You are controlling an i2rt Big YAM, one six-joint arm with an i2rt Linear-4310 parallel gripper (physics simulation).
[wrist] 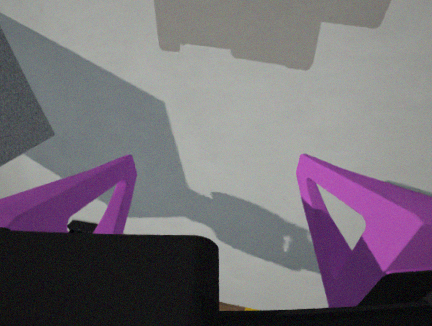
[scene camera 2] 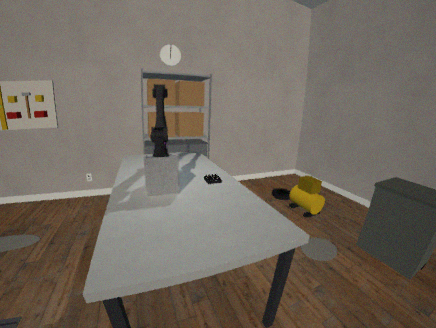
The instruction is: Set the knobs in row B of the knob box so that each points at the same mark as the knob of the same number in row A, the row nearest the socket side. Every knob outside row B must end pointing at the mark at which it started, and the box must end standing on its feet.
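Places are measured from the arm's base along level axes (x ahead, y left, z up), in millimetres.
Where they show: gripper, fingertip midpoint: [wrist: 216, 163]; arm's base at its link origin: [scene camera 2: 160, 156].
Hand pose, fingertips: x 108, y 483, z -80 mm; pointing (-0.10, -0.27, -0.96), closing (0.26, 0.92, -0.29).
Note:
Each offset is from my fingertips to the top centre of the thing. Level surfaces: height alone.
The knob box @(265 mm ahead, 493 mm right, 115 mm down) [scene camera 2: 212, 178] is a small black box with knobs on top. It lies near the right edge of the table in the scene view; its rows, knob directions and marks are too small to read. In the wrist view a small black part, likely of the knob box @(282 mm ahead, 455 mm right, 115 mm down) [wrist: 82, 226], shows through the opening of the left finger; the rest is hidden by the finger and the black gripper body. My gripper [wrist: 216, 163] is open, its two purple fingers wide apart with nothing between them, above the table. In the scene view the fingers cannot be made out.
A large grey block [scene camera 2: 162, 175] [wrist: 20, 110] stands on the table @(153 mm down) [scene camera 2: 200, 235], left of the knob box in the scene view. The black arm [scene camera 2: 160, 115] rises above it there. Shadows cross the tabletop. A shelf unit [scene camera 2: 209, 115] stands behind the table.

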